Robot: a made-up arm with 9 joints.
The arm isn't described. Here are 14 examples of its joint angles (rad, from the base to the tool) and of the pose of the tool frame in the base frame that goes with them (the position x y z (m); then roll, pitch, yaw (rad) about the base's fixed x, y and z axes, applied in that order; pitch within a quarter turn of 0, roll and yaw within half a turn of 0).
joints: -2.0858 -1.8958 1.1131 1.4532 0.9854 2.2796 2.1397 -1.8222 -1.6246
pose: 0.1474 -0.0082 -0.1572 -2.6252 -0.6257 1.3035
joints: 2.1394 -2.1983 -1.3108 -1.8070 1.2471 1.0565 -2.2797 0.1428 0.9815
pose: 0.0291 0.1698 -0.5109 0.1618 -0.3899 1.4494
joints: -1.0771 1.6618 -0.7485 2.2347 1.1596 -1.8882 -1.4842 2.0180 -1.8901
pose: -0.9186 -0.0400 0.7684 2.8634 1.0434 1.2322
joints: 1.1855 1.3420 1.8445 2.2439 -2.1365 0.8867 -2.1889 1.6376 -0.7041
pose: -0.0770 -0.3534 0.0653 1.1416 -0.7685 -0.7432
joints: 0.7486 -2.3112 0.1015 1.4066 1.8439 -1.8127 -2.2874 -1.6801 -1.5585
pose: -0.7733 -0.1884 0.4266 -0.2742 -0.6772 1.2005
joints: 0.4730 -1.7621 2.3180 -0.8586 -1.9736 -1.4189 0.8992 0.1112 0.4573
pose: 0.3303 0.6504 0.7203 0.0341 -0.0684 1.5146
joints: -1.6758 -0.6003 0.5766 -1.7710 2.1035 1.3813 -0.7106 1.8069 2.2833
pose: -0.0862 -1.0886 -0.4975 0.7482 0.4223 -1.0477
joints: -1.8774 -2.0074 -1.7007 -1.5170 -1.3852 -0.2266 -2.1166 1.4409 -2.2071
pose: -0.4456 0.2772 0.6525 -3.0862 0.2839 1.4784
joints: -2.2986 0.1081 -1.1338 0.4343 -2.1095 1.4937 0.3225 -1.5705 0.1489
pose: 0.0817 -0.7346 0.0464 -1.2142 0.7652 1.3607
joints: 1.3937 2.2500 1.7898 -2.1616 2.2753 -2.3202 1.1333 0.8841 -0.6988
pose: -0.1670 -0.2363 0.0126 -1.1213 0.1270 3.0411
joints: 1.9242 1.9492 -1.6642 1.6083 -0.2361 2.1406 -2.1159 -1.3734 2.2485
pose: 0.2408 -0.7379 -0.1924 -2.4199 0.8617 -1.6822
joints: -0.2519 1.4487 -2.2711 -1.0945 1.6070 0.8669 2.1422 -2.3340 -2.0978
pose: -0.4386 0.1583 0.5304 -1.8151 0.1184 2.9258
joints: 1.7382 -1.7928 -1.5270 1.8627 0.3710 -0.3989 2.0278 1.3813 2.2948
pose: 0.6450 -0.6725 -0.4083 3.0813 -0.4130 2.9780
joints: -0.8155 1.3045 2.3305 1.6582 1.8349 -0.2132 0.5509 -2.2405 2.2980
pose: 0.0460 0.7983 -0.0323 -1.0432 -0.0249 1.9823
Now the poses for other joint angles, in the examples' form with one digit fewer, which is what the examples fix.
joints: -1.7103 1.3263 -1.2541 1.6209 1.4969 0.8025 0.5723 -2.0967 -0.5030
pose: 0.189 0.424 0.042 -2.554 -0.879 -2.500
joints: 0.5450 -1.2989 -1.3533 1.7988 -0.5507 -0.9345 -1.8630 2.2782 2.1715
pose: -0.476 0.624 -0.074 -1.361 -0.378 1.648
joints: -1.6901 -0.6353 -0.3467 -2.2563 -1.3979 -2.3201 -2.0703 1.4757 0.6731
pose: 0.580 0.058 0.320 0.613 -0.525 0.230
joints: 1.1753 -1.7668 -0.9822 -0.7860 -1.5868 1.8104 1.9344 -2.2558 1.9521
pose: -0.351 0.177 0.013 2.826 -1.241 -0.587
